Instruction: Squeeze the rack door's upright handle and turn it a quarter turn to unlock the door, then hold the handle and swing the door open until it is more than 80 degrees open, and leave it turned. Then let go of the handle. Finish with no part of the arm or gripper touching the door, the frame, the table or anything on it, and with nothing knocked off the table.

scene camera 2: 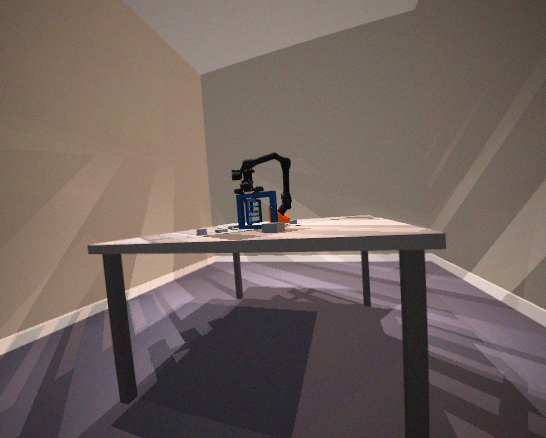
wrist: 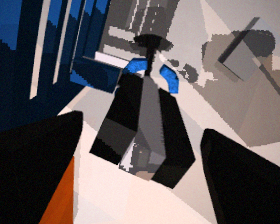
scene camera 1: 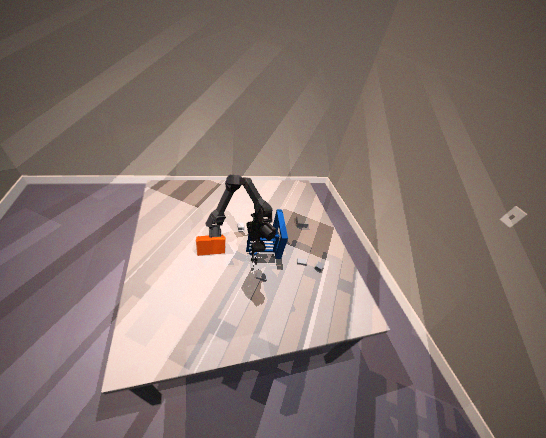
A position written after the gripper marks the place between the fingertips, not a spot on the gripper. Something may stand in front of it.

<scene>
The gripper (wrist: pixel 143 128) is open, holding nothing. Also in view: a slatted door (wrist: pixel 92 68).
</scene>
